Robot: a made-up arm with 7 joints. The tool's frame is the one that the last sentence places.
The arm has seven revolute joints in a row. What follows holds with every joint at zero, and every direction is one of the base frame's. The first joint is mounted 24 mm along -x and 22 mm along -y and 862 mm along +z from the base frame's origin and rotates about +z. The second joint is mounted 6 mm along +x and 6 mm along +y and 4 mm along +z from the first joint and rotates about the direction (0, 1, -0.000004). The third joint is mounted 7 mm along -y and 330 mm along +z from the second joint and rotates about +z. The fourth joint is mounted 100 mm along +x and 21 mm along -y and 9 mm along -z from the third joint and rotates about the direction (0, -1, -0.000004). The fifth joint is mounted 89 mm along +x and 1 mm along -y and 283 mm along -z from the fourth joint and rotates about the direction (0, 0.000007, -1). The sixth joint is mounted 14 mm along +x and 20 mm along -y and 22 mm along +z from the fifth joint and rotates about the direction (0, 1, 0.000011). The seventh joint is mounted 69 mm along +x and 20 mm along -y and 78 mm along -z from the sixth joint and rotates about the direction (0, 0.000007, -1). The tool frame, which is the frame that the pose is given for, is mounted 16 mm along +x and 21 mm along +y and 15 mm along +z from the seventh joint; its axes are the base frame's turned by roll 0.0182, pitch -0.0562 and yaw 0.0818 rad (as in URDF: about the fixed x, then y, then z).
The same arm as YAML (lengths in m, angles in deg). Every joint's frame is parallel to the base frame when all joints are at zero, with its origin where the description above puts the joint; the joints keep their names.
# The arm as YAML. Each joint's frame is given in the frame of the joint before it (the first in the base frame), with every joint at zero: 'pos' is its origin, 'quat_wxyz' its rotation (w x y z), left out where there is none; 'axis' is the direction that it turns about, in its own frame. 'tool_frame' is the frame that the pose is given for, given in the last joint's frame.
length_unit: m
angle_unit: deg
joints:
  - joint: joint 1
    pos: [-0.024, -0.022, 0.862]
    axis: [0.0, 0.0, 1.0]
  - joint: joint 2
    pos: [0.006, 0.006, 0.004]
    axis: [0.0, 1.0, 0.0]
  - joint: joint 3
    pos: [0.0, -0.007, 0.33]
    axis: [0.0, 0.0, 1.0]
  - joint: joint 4
    pos: [0.1, -0.021, -0.009]
    axis: [0.0, -1.0, 0.0]
  - joint: joint 5
    pos: [0.089, -0.001, -0.283]
    axis: [0.0, 0.0, -1.0]
  - joint: joint 6
    pos: [0.014, -0.02, 0.022]
    axis: [0.0, 1.0, 0.0]
  - joint: joint 7
    pos: [0.069, -0.02, -0.078]
    axis: [0.0, 0.0, -1.0]
tool_frame:
  pos: [0.016, 0.021, 0.015]
  quat_wxyz: [0.998717, 0.010237, -0.0277, 0.041126]

